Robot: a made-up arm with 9 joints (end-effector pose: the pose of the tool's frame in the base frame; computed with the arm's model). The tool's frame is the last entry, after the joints. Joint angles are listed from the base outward.
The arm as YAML. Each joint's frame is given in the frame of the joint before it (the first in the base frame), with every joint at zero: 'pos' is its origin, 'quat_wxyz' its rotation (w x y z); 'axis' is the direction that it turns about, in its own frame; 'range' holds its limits. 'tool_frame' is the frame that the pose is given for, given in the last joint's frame.
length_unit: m
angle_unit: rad
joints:
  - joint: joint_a
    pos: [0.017, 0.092, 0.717]
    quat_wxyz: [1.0, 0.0, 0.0, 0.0]
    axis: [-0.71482, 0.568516, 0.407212]
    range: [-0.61, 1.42]
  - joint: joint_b
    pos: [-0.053, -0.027, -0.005]
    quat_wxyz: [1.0, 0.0, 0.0, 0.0]
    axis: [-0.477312, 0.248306, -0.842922]
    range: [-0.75, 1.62]
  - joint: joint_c
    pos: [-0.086, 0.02, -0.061]
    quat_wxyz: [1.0, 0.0, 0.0, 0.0]
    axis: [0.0, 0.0, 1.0]
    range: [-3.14, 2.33]
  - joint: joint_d
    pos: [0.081, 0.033, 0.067]
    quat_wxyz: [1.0, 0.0, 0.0, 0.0]
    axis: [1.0, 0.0, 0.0]
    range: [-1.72, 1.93]
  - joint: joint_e
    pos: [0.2, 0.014, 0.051]
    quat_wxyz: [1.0, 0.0, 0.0, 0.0]
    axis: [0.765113, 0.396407, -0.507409]
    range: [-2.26, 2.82]
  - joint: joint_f
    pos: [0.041, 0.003, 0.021]
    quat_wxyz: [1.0, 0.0, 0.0, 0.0]
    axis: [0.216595, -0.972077, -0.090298]
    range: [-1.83, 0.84]
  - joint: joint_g
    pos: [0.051, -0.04, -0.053]
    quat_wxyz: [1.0, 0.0, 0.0, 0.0]
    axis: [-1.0, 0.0, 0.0]
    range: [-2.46, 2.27]
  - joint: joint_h
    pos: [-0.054, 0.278, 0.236]
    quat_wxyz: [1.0, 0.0, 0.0, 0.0]
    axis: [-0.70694, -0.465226, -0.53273]
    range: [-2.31, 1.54]
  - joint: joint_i
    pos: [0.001, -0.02, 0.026]
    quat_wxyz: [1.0, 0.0, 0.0, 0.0]
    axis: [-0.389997, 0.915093, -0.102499]
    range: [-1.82, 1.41]
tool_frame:
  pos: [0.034, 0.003, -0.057]
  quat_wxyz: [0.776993, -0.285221, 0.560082, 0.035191]
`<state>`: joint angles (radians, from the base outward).
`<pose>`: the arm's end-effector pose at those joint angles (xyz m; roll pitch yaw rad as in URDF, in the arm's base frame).
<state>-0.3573 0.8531 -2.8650 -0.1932 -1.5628 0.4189 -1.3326 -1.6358 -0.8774</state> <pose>-0.1828 0.0124 1.0414 0.9166 0.1669 -0.9466</pose>
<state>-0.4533 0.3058 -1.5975 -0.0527 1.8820 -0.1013 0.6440 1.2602 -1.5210</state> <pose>-0.4207 -0.4661 0.7166 -0.9376 0.6162 -2.9051</pose>
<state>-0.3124 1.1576 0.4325 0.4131 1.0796 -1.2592 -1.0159 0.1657 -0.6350</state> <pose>0.2682 -0.2569 0.4405 2.7600 0.2365 1.1068</pose>
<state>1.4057 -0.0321 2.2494 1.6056 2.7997 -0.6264 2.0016 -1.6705 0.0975</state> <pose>-0.4045 0.4511 0.5948 -2.0196 0.6907 0.0721</pose>
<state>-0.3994 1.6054 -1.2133 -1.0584 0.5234 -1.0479 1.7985 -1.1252 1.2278</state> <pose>-0.0563 0.0697 0.5701 -1.4323 -1.1620 -0.9229</pose>
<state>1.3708 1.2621 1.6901 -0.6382 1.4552 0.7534 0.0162 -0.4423 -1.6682</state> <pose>-0.0757 0.3271 0.2461 -0.8891 0.6489 0.0066</pose>
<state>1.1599 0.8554 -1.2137 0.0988 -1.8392 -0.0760 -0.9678 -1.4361 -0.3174</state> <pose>0.1869 0.1273 0.6357 -2.4679 0.5720 -2.2333</pose>
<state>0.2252 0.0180 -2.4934 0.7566 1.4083 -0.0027 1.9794 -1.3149 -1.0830</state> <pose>-0.0886 -0.4363 0.9947 1.3941 0.3644 -0.7693</pose>
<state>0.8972 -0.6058 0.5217 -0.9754 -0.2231 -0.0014 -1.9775 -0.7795 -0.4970</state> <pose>0.0467 0.5392 0.9997 1.4117 -0.1164 2.6688</pose>
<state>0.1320 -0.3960 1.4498 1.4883 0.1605 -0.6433 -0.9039 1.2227 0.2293</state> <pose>-0.0079 0.6027 0.7288 1.8552 0.6139 -2.2680</pose>
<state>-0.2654 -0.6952 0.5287 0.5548 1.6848 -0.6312 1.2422 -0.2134 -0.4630</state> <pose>-0.1461 0.2830 1.1810 0.5559 0.5765 2.6731</pose>
